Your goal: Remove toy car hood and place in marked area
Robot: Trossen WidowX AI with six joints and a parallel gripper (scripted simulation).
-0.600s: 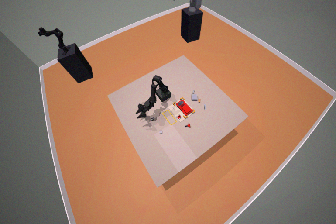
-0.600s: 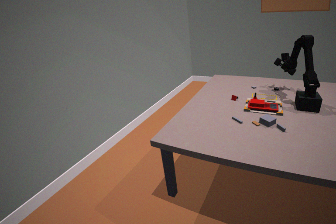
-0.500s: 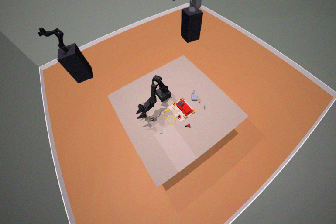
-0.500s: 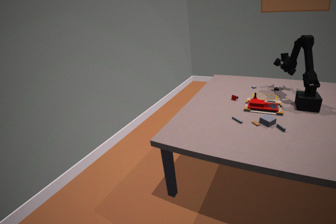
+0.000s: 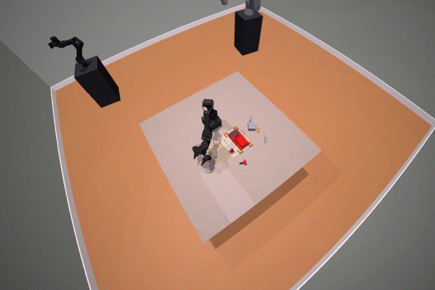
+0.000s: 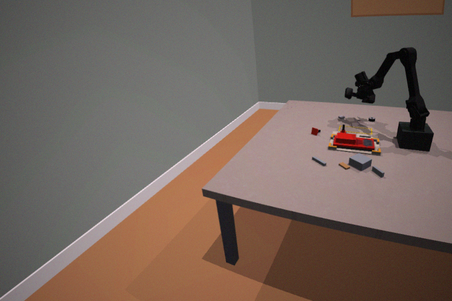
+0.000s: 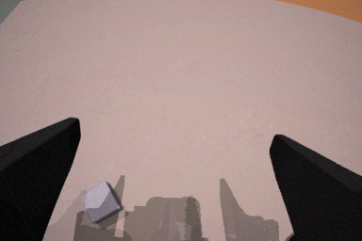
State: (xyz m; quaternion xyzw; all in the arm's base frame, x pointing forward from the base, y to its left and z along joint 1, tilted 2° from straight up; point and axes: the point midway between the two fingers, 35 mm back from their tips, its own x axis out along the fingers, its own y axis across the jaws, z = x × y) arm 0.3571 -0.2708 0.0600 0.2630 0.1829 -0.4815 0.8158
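Right now my gripper tip is 44 cm to the right of the red hood, 8 cm above it and 5 cm past it. From my gripper tip the other things lie so: orange piece 65 cm to the left, 11 cm below, 10 cm behind; then black wheel 12 cm behind, 11 cm below, 2 cm to the left.
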